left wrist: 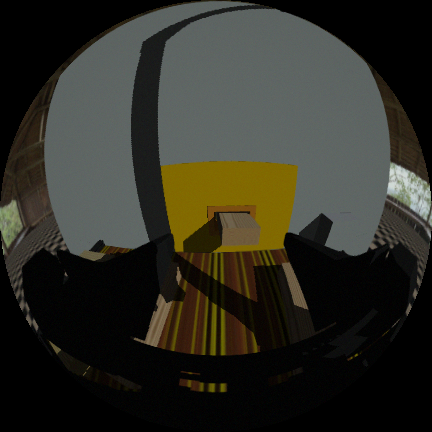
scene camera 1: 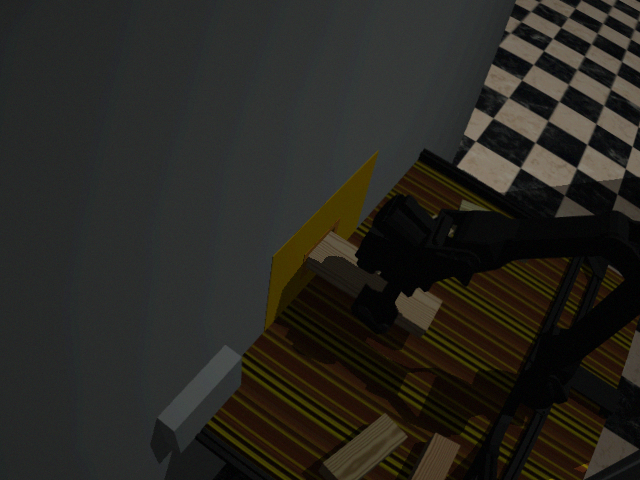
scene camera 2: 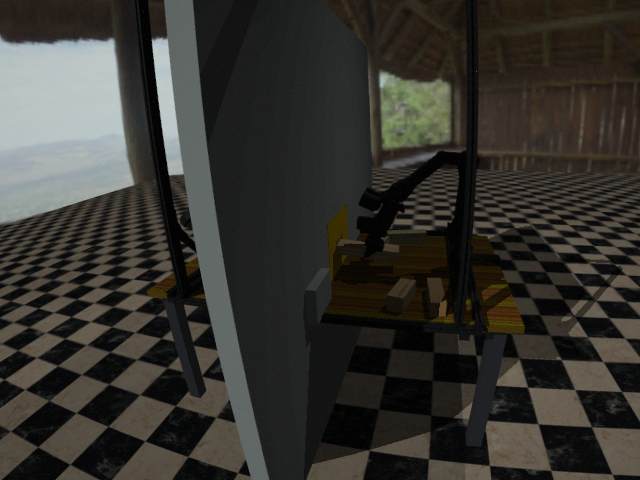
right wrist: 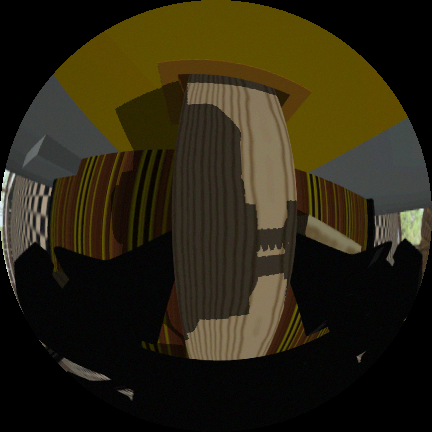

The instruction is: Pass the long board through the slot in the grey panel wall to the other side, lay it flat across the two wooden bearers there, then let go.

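Places are measured from the left arm's base along level axes (x back, y left, z down), in millimetres.
Pixels of known places: left gripper, fingertip midpoint: (left wrist: 230,239); right gripper, fingertip midpoint: (scene camera 1: 368,285) (scene camera 2: 365,252) (right wrist: 230,232); right arm's base, link origin: (scene camera 1: 535,392).
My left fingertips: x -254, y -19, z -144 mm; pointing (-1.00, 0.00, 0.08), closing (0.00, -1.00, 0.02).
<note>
Behind a point stands the place of what it marks.
The long board (scene camera 1: 330,245) {y -27, x -497, z -77 mm} (scene camera 2: 353,248) {y -62, x -540, z -67 mm} (right wrist: 215,200) {y -41, x -562, z -70 mm} runs through the orange-rimmed slot (left wrist: 230,208) {y -33, x -431, z -94 mm} (right wrist: 230,67) {y -41, x -485, z -96 mm} in the grey panel wall (scene camera 1: 180,155) {y -328, x -482, z -485 mm} (scene camera 2: 284,129) {y -459, x -482, z -494 mm} (left wrist: 240,100) {y -56, x -433, z -310 mm}. Its far end (left wrist: 241,236) {y -46, x -359, z -75 mm} sticks out on the other side, above the table, in the left wrist view. My right gripper (scene camera 1: 383,283) {y -26, x -577, z -38 mm} (scene camera 2: 374,250) {y -26, x -577, z -38 mm} (right wrist: 230,232) {y -26, x -577, z -38 mm} is shut across the board's rear part. My left gripper (left wrist: 230,239) {y -19, x -254, z -143 mm} is open and empty, facing the board's end from a distance. Two wooden bearers, a left one (left wrist: 159,317) {y 78, x -243, z -5 mm} and a right one (left wrist: 296,286) {y -134, x -284, z -19 mm}, lie below it, partly hidden by its fingers.
A yellow plate (scene camera 1: 289,263) {y -127, x -483, z -123 mm} (scene camera 2: 336,235) {y -66, x -482, z -114 mm} (left wrist: 185,185) {y 53, x -431, z -144 mm} (right wrist: 350,100) surrounds the slot. A grey block (scene camera 1: 199,392) {y -349, x -502, z -81 mm} (scene camera 2: 318,294) {y -394, x -512, z -59 mm} juts from the wall's near side. Loose wooden blocks (scene camera 1: 364,446) {y -255, x -720, z -28 mm} (scene camera 2: 400,295) {y -307, x -724, z -28 mm} lie on the striped table; a pale block (scene camera 2: 406,237) (right wrist: 332,234) lies near its far edge.
</note>
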